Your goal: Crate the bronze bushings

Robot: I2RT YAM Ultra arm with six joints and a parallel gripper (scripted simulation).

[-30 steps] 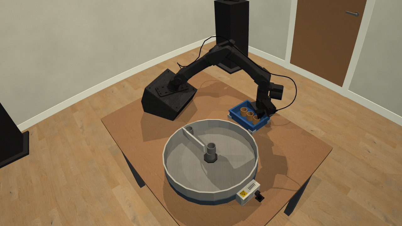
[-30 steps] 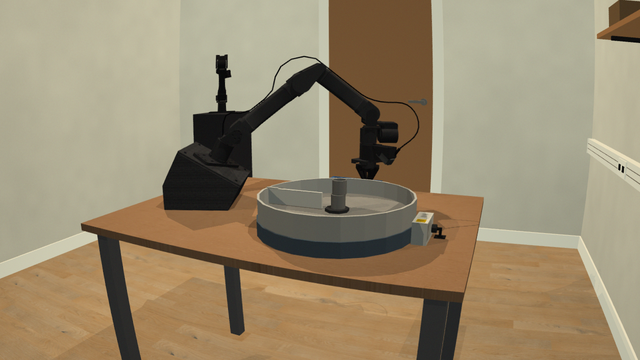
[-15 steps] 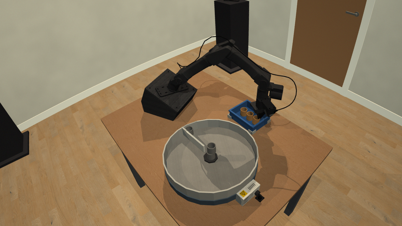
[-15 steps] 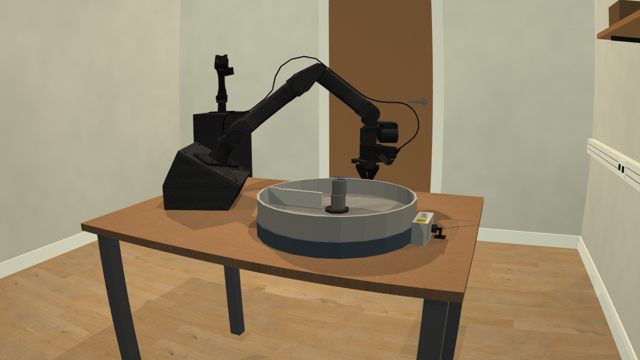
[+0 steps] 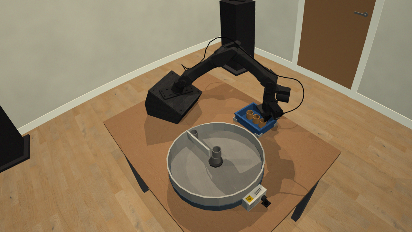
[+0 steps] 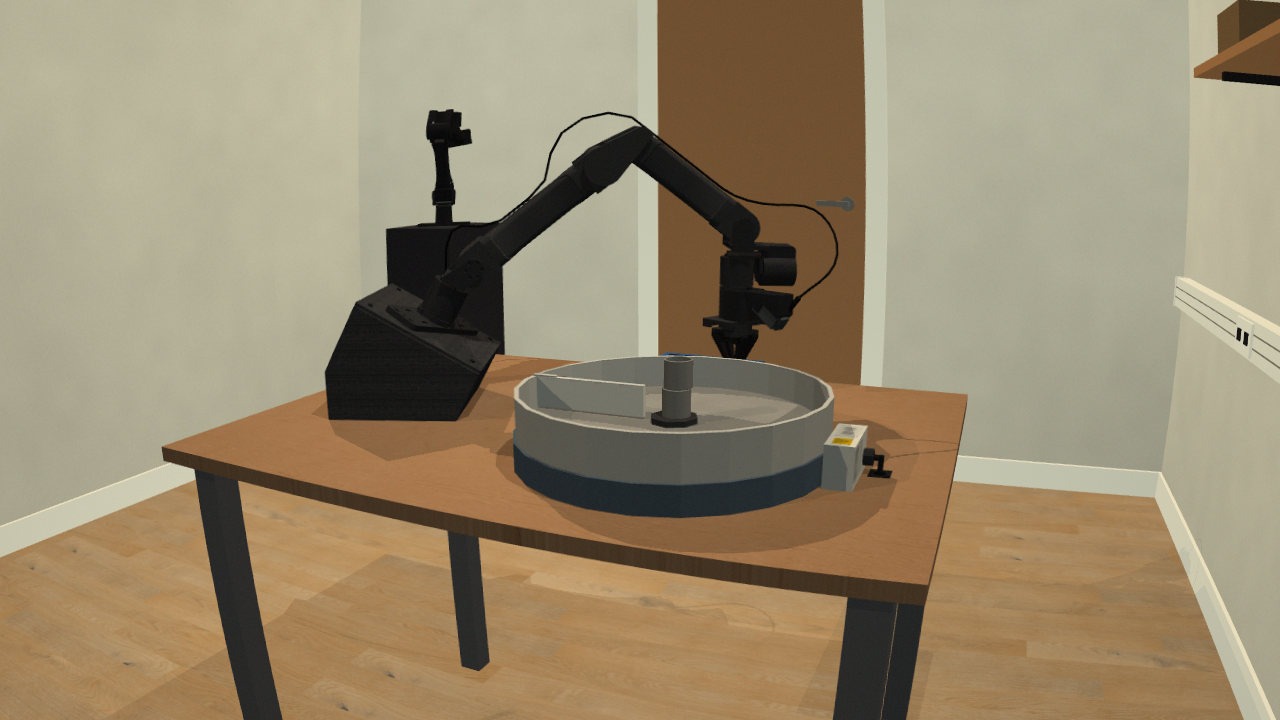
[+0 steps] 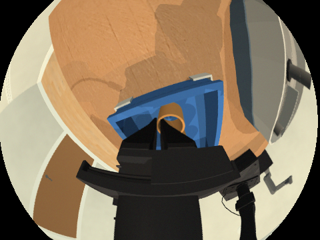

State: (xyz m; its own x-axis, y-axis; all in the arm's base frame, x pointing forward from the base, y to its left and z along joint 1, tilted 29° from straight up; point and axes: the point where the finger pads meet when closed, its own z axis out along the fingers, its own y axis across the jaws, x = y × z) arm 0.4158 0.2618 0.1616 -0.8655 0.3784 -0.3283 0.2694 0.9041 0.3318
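The blue crate is 50 mm behind my hand, 20 mm to the right of it and 20 mm below it. Also, from my hand: grey turntable 70 mm ahead, 370 mm to the right, 10 mm above.
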